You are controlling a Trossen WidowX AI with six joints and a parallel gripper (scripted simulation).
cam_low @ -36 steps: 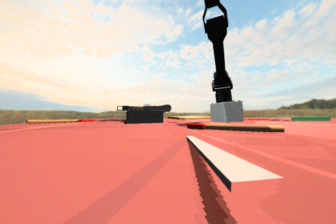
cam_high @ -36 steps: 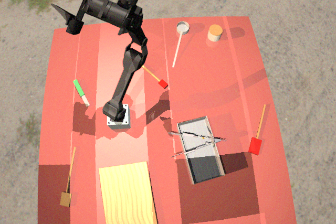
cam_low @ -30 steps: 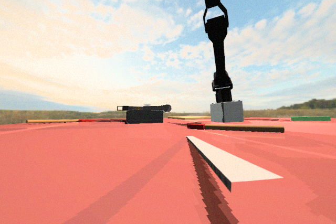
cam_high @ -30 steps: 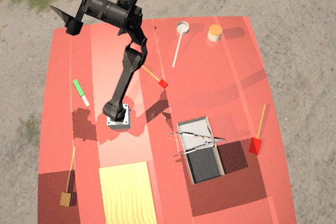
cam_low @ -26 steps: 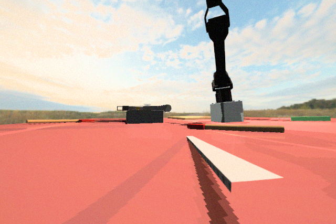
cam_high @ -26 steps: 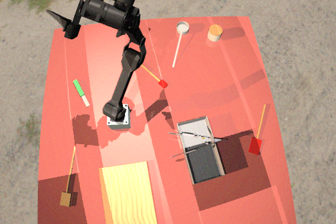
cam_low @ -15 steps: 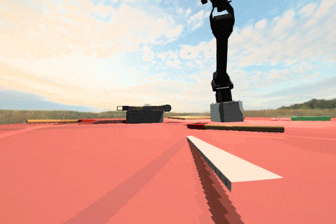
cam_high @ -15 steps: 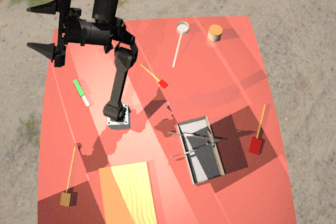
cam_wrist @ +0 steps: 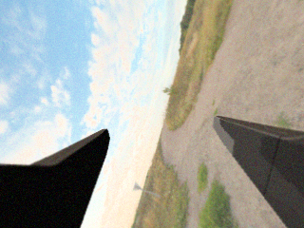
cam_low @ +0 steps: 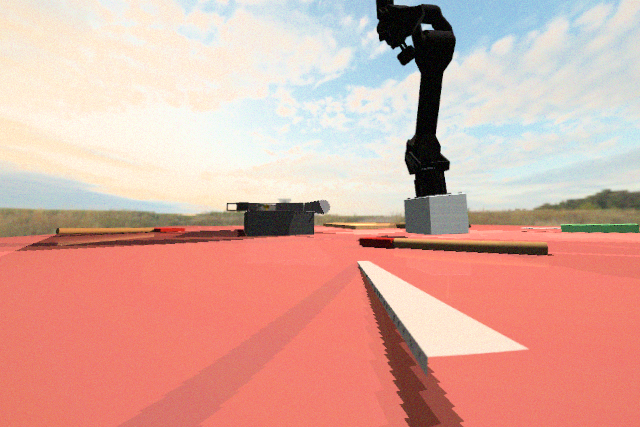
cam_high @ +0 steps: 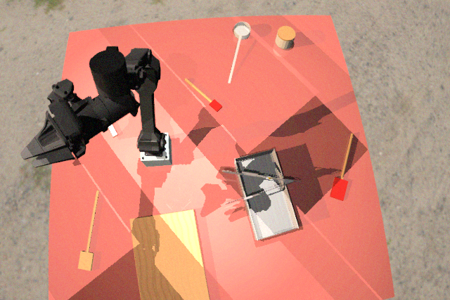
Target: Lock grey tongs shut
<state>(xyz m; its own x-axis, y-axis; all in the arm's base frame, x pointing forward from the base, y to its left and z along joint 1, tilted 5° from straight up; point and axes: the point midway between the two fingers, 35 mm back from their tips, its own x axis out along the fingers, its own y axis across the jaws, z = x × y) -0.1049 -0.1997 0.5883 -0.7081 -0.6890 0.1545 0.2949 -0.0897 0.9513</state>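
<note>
Right now the roasting tin is 670 mm below my gripper tip, 490 mm ahead of it and 70 mm to the left of it. From my gripper tip the other things lie so: wooden board (690 mm below, 190 mm to the right, 150 mm ahead); red spatula (800 mm ahead, 690 mm below, 160 mm to the left); wooden cylinder (760 mm to the left, 660 mm below, 600 mm ahead).
</note>
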